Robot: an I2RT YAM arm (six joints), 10 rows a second.
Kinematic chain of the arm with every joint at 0, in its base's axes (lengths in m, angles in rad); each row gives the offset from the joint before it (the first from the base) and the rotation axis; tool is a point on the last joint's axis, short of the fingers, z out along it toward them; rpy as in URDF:
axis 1: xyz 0 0 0.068 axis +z
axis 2: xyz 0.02 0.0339 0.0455 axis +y
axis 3: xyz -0.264 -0.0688 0 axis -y
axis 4: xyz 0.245 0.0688 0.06 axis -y
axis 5: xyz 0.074 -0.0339 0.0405 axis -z
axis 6: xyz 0.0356 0 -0.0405 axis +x
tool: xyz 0 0 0 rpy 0 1.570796 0
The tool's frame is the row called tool.
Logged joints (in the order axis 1, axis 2, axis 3, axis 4, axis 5, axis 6), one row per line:
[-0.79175 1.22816 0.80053 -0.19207 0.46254 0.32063]
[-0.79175 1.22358 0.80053 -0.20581 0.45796 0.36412]
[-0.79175 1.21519 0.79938 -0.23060 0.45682 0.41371]
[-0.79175 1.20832 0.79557 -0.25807 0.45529 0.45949]
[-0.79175 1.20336 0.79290 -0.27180 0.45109 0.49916]
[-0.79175 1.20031 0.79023 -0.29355 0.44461 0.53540]
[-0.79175 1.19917 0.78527 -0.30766 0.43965 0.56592]
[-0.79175 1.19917 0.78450 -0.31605 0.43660 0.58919]
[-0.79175 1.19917 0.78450 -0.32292 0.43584 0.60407]
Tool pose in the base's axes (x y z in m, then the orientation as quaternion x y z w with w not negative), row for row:
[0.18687 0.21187 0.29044 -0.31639 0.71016 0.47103 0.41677]
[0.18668 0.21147 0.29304 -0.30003 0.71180 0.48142 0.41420]
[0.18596 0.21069 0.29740 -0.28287 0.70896 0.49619 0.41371]
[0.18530 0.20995 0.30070 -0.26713 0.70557 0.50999 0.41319]
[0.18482 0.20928 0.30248 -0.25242 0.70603 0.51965 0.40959]
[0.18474 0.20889 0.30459 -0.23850 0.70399 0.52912 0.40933]
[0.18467 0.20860 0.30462 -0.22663 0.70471 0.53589 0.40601]
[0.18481 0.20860 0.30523 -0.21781 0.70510 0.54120 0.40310]
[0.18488 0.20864 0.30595 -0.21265 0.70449 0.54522 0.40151]
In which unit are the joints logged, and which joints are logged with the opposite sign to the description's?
The joints are logged in radians. Opposite sign: axis 1, axis 4, axis 5.
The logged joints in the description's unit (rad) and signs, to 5 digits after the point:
[0.79175 1.22816 0.80053 0.19207 -0.46254 0.32063]
[0.79175 1.22358 0.80053 0.20581 -0.45796 0.36412]
[0.79175 1.21519 0.79938 0.23060 -0.45682 0.41371]
[0.79175 1.20832 0.79557 0.25807 -0.45529 0.45949]
[0.79175 1.20336 0.79290 0.27180 -0.45109 0.49916]
[0.79175 1.20031 0.79023 0.29355 -0.44461 0.53540]
[0.79175 1.19917 0.78527 0.30766 -0.43965 0.56592]
[0.79175 1.19917 0.78450 0.31605 -0.43660 0.58919]
[0.79175 1.19917 0.78450 0.32292 -0.43584 0.60407]

